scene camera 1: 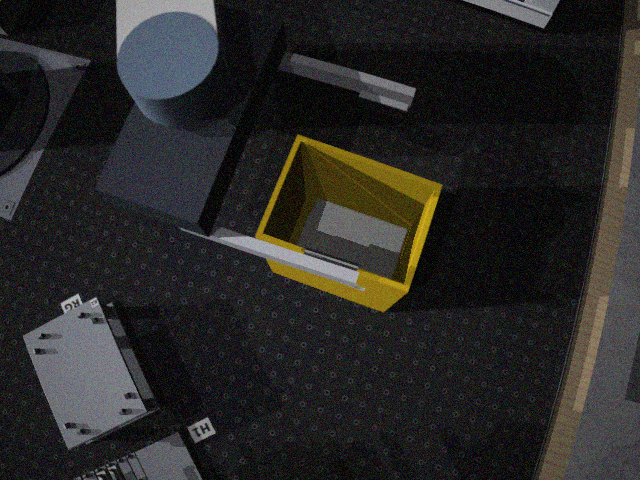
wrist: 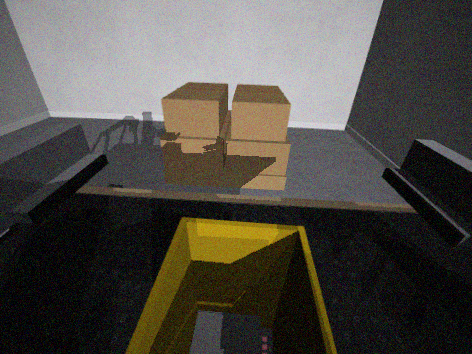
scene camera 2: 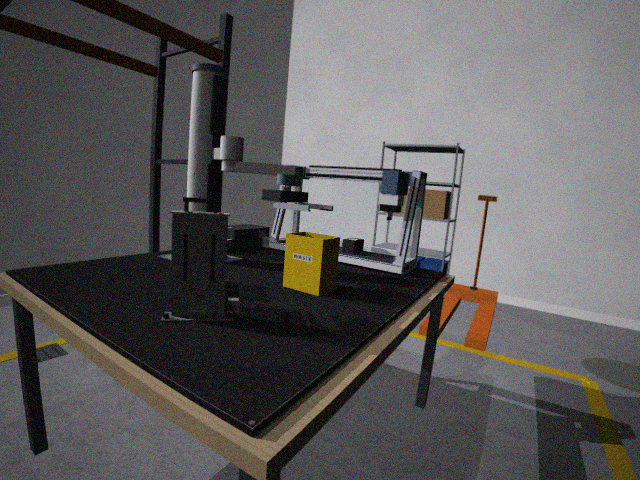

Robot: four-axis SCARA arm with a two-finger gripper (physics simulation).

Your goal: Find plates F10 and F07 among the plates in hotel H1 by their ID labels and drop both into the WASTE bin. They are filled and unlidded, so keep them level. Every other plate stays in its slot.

In view: my gripper (scene camera 1: pixel 387 183).
My gripper shows as well in the wrist view (wrist: pixel 244 150) and in scene camera 2 (scene camera 2: pixel 321 208).
